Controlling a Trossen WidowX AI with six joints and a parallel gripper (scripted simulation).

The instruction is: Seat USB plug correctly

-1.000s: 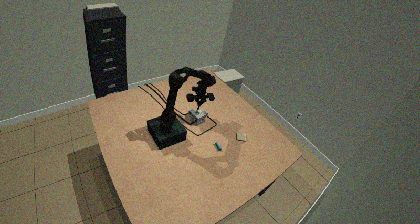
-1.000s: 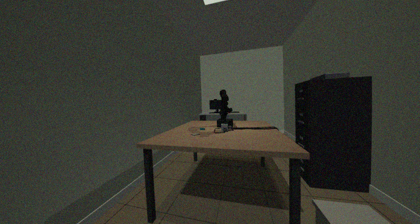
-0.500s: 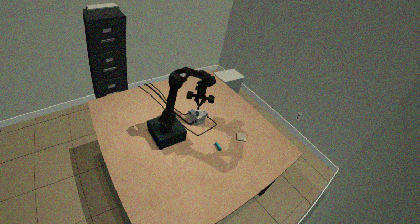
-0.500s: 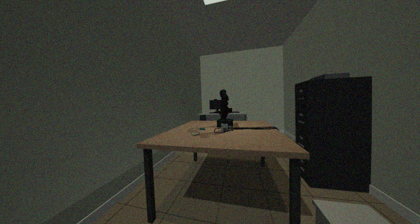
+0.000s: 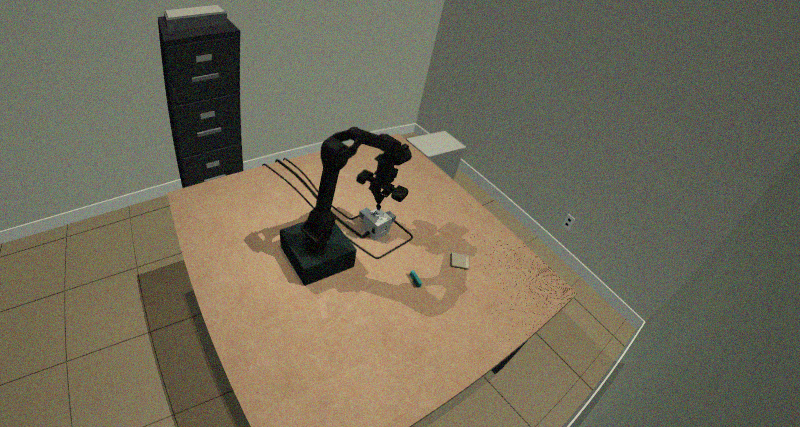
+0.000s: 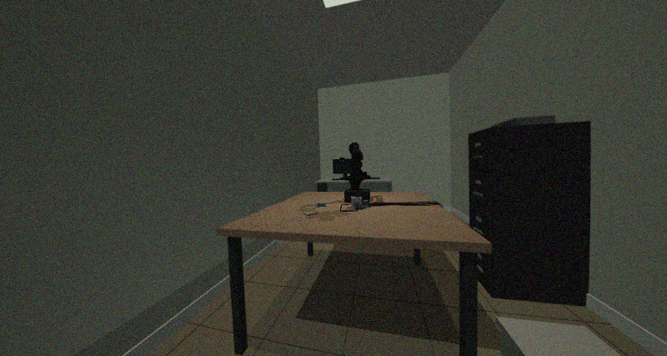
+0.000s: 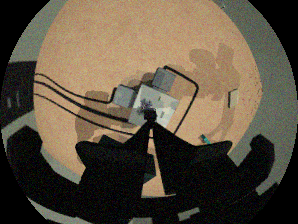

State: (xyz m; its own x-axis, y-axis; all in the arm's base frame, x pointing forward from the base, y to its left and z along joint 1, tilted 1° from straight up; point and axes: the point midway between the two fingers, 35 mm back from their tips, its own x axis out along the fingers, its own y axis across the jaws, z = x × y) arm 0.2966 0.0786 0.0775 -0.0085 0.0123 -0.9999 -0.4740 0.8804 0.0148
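My gripper tip is now 20 mm above the dark USB plug. Also, from my gripper tip: flat beige pad (290 mm to the right, 210 mm ahead, 130 mm below); then teal marker (290 mm to the right, 120 mm below).
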